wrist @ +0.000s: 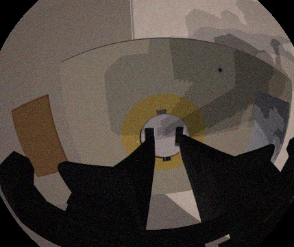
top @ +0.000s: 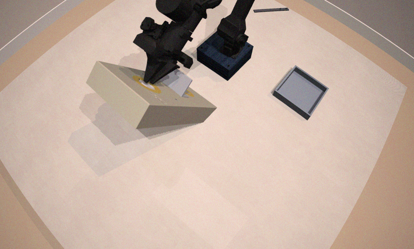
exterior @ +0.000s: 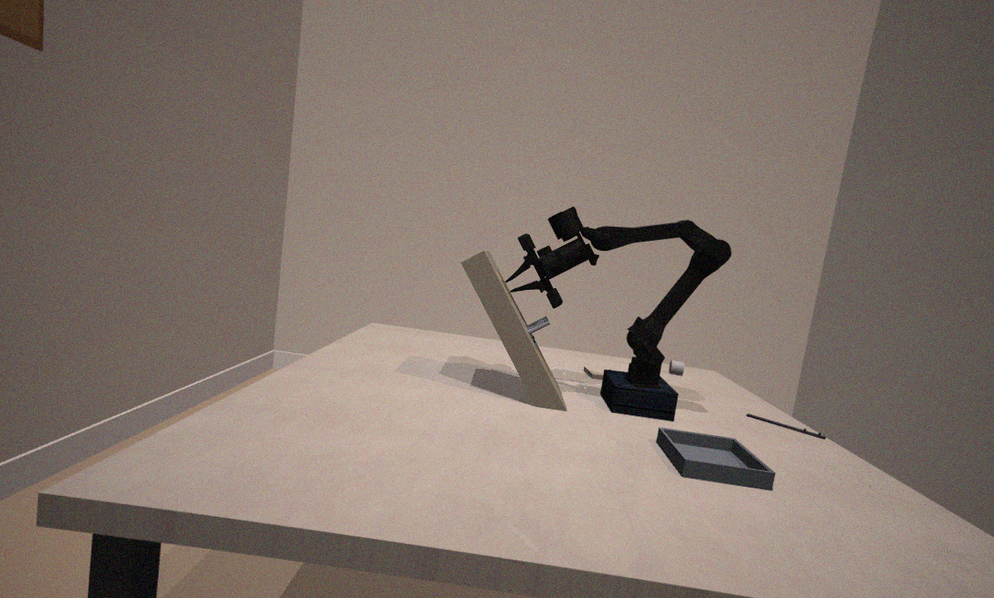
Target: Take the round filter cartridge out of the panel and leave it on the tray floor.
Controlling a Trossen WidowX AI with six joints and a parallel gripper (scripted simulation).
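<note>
My gripper tip is now 20 mm short of the filter cartridge and 10 mm above it. Also, from my gripper tip: tray 370 mm behind, 340 mm to the left, 240 mm below; service panel 30 mm behind, 90 mm below.
</note>
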